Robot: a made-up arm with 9 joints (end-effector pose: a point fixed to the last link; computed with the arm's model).
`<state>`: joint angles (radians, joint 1 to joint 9).
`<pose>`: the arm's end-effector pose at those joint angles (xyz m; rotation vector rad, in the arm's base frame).
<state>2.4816 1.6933 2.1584 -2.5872 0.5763 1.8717 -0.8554 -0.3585 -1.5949</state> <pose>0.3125 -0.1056 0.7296 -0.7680 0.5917 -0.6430</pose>
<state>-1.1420 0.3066 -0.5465 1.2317 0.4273 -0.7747 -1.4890 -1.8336 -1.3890</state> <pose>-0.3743 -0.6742 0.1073 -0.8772 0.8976 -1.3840</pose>
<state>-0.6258 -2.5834 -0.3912 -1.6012 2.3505 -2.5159 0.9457 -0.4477 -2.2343</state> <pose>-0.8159 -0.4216 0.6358 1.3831 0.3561 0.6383</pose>
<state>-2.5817 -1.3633 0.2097 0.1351 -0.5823 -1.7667 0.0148 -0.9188 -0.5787</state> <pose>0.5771 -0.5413 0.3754 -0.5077 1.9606 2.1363</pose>
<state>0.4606 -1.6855 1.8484 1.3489 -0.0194 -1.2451 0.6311 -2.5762 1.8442</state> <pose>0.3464 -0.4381 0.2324 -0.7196 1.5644 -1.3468</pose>
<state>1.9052 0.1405 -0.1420 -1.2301 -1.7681 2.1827 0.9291 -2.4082 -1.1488</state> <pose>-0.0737 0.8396 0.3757 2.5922 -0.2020 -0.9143</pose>
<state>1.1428 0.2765 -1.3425 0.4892 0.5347 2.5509 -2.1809 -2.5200 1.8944</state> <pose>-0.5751 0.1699 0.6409 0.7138 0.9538 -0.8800</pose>
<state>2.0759 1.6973 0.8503 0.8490 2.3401 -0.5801 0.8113 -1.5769 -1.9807</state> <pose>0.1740 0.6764 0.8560 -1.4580 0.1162 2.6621</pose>
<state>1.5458 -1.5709 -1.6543 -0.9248 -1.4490 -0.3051 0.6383 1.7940 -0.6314</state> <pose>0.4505 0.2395 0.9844 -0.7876 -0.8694 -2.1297</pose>
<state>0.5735 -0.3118 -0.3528 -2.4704 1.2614 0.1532 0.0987 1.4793 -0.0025</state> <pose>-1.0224 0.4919 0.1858 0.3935 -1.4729 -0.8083</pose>
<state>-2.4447 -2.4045 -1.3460 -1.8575 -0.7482 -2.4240 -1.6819 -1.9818 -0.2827</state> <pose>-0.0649 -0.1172 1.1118 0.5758 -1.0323 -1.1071</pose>
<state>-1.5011 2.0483 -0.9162 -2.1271 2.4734 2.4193 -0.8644 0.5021 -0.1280</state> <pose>-0.9146 -0.3839 0.1350 -0.0613 -0.5211 0.7004</pose>
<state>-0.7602 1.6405 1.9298 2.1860 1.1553 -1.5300 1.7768 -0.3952 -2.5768</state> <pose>-0.4896 0.0111 0.6242 2.1071 1.4092 -0.3182</pose>
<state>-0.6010 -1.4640 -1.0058 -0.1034 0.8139 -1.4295 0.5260 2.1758 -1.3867</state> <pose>-0.6203 -0.5540 0.6817 1.6356 -0.4376 2.3245</pose>
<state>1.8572 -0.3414 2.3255 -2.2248 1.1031 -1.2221 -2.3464 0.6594 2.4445</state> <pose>0.5537 0.1421 0.1498 -1.7383 1.0604 -2.1735</pose>
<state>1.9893 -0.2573 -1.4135 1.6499 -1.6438 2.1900 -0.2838 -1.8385 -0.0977</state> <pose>-0.0465 0.7768 0.0385 1.2267 -1.5547 2.3571</pose>
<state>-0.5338 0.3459 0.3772 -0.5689 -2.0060 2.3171 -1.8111 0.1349 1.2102</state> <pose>-0.6005 -0.0884 0.7834 -0.5065 1.1510 1.5221</pose>
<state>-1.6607 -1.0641 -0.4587 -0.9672 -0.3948 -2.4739 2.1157 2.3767 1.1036</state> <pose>0.4917 -0.4558 0.8998 -1.4429 -1.0161 -2.0117</pose>
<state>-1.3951 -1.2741 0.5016 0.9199 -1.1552 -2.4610 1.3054 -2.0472 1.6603</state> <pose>-0.4574 -0.8193 0.2275 -0.0433 -0.6594 1.8791</pose>
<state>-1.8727 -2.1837 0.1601 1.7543 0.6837 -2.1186 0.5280 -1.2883 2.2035</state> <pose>1.0233 -0.6793 0.1561 1.8929 0.8503 1.5658</pose>
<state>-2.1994 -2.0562 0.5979 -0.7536 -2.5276 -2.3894 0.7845 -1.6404 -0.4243</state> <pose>0.4223 -0.6049 0.2264 -0.2764 -1.5553 0.3056</pose>
